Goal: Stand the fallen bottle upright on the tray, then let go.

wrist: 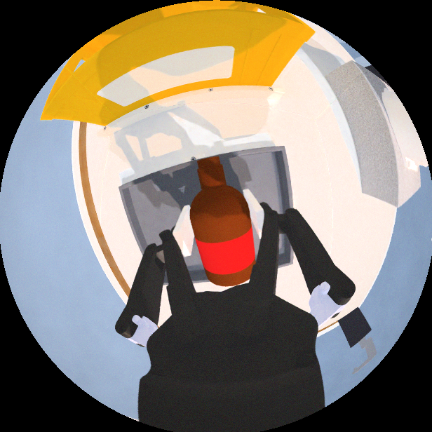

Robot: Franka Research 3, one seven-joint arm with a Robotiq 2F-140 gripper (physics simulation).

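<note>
The brown bottle [220, 210] with a red label shows in the middle of the wrist view, its neck pointing to the far side and its base toward the gripper body. It lies over the grey tray [288, 190], with the neck near the far rim and the base overlapping the near rim. My gripper [218, 207] has one pale fingertip pad on each side of the bottle's body, both against it, and is shut on the bottle. The contact faces of the pads and the bottle's underside are hidden.
A large yellow object [165, 37] with an opening stands beyond the tray. A grey speckled block [365, 135] stands at the right. A brown strip [92, 200] runs along the table's left edge. A small dark object [355, 327] shows at the lower right.
</note>
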